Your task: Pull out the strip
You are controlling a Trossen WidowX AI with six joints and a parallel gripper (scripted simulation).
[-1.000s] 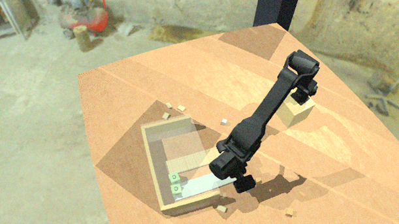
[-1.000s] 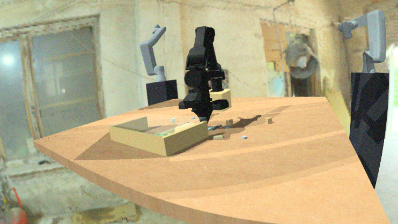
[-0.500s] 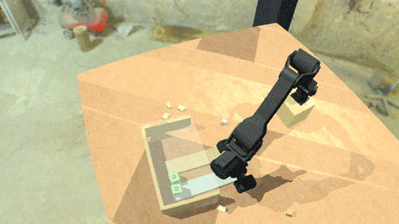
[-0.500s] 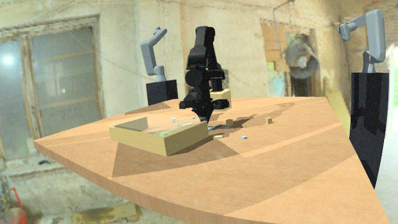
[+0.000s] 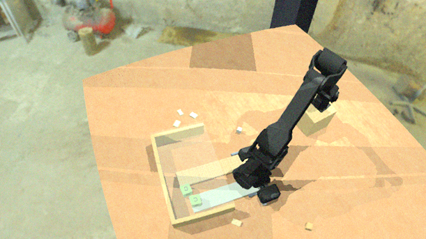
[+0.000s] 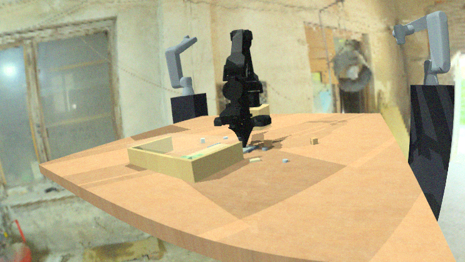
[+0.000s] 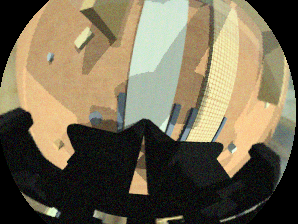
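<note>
Now: gripper tip 90 mm short of the strip and 20 mm to the left of it. Also, from my gripper tip: white cube: 90 mm behind, 200 mm to the right.
</note>
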